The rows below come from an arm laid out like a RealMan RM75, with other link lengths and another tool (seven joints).
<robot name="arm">
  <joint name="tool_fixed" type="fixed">
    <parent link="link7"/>
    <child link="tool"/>
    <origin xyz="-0.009 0.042 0.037" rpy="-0.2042 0 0.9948"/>
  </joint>
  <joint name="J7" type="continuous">
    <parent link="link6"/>
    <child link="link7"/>
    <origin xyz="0 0 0.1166"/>
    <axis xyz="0 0 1"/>
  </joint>
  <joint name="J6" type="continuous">
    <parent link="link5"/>
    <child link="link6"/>
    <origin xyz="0 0 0"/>
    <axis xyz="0 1 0"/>
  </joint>
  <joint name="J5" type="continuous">
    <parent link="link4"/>
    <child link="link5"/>
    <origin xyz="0 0 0.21"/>
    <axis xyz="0 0 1"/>
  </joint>
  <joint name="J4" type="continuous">
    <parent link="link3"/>
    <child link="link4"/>
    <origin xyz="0 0 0"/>
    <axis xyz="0 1 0"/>
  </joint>
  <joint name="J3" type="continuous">
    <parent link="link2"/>
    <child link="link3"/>
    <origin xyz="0 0 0.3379"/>
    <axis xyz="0 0 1"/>
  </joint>
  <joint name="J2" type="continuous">
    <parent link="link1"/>
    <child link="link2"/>
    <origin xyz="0 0 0"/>
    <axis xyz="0 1 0"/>
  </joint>
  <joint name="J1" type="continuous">
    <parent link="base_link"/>
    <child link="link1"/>
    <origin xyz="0 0 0.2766"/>
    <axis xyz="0 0 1"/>
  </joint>
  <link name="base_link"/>
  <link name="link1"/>
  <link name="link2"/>
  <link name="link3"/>
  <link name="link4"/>
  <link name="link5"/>
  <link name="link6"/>
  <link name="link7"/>
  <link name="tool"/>
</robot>
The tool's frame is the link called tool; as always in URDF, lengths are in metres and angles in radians. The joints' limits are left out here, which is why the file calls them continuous.
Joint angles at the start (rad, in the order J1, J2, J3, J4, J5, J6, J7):
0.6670, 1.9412, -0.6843, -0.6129, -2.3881, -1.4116, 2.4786
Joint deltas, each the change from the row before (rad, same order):
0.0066, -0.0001, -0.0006, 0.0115, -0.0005, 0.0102, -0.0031
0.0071, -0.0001, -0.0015, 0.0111, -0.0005, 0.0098, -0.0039
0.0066, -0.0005, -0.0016, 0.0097, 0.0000, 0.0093, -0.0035
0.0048, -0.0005, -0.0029, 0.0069, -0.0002, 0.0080, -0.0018
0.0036, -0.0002, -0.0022, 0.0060, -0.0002, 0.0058, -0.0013
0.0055, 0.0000, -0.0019, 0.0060, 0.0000, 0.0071, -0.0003
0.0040, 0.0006, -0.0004, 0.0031, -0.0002, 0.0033, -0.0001
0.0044, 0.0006, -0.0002, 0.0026, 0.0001, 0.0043, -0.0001
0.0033, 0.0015, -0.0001, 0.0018, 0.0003, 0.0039, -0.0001
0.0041, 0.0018, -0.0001, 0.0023, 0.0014, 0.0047, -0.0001
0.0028, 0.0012, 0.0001, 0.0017, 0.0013, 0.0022, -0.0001
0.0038, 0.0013, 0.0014, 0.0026, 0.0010, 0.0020, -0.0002
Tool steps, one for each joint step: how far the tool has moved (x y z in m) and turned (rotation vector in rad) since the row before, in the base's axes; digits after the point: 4 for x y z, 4 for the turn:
-0.0010, 0.0018, -0.0020, 0.0005, -0.0014, 0.0017
-0.0013, 0.0019, -0.0020, -0.0003, -0.0022, 0.0036
-0.0013, 0.0019, -0.0015, 0.0006, -0.0025, 0.0037
-0.0008, 0.0015, -0.0012, 0.0004, -0.0036, 0.0025
-0.0006, 0.0009, -0.0012, -0.0006, -0.0022, 0.0014
-0.0014, 0.0017, -0.0012, 0.0008, -0.0021, 0.0021
-0.0013, 0.0011, -0.0009, 0.0000, -0.0002, 0.0020
-0.0015, 0.0015, -0.0007, 0.0015, -0.0006, 0.0026
-0.0013, 0.0010, -0.0010, 0.0013, 0.0002, 0.0019
-0.0018, 0.0014, -0.0012, 0.0020, 0.0012, 0.0024
-0.0013, 0.0008, -0.0008, 0.0007, 0.0017, 0.0017
-0.0017, 0.0010, -0.0009, 0.0006, 0.0028, 0.0018

